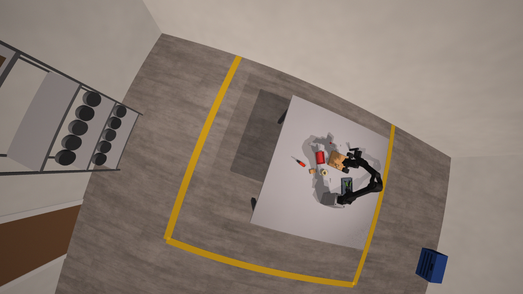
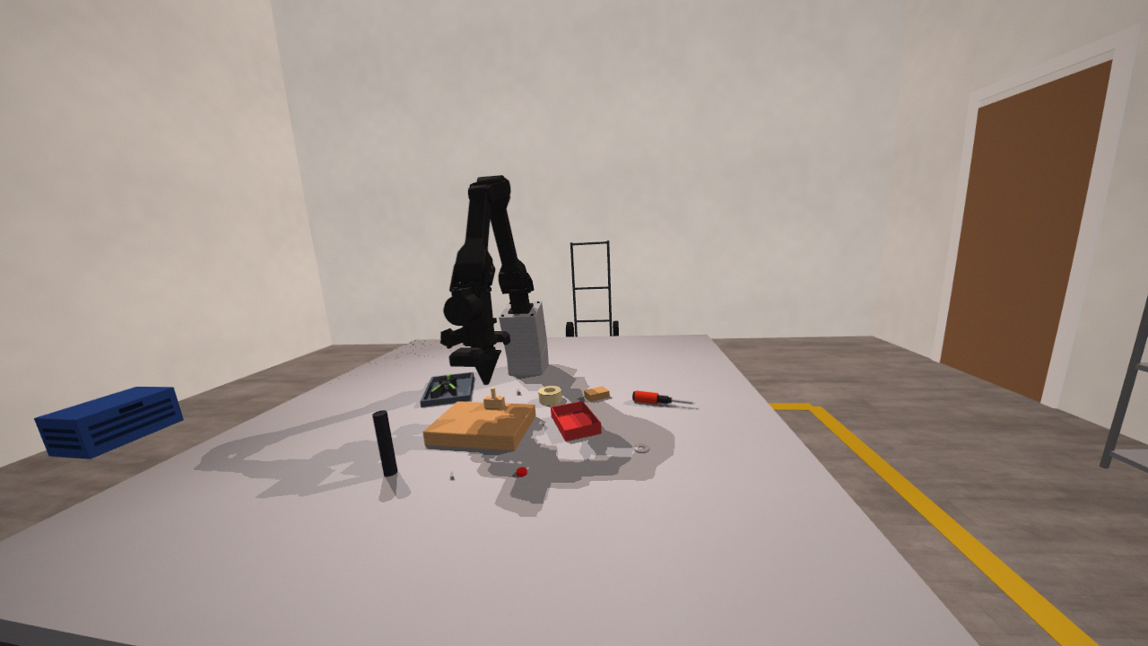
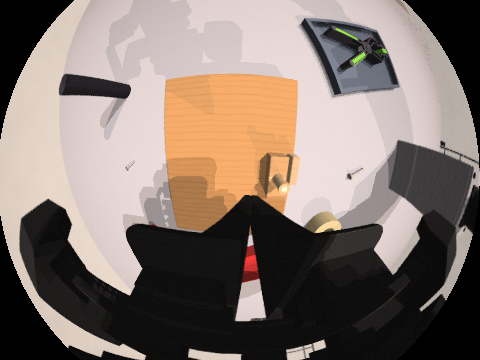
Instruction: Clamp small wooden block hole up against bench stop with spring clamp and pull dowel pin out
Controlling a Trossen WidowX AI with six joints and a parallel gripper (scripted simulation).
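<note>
My hand is 3 cm past the dowel pin and 8 cm above it. From my hand the other things lie so: bench stop 5 cm behind, 1 cm to the right, 9 cm below; then wooden board 2 cm ahead, 1 cm to the right, 12 cm below; then small wooden block 3 cm behind, 9 cm below.
</note>
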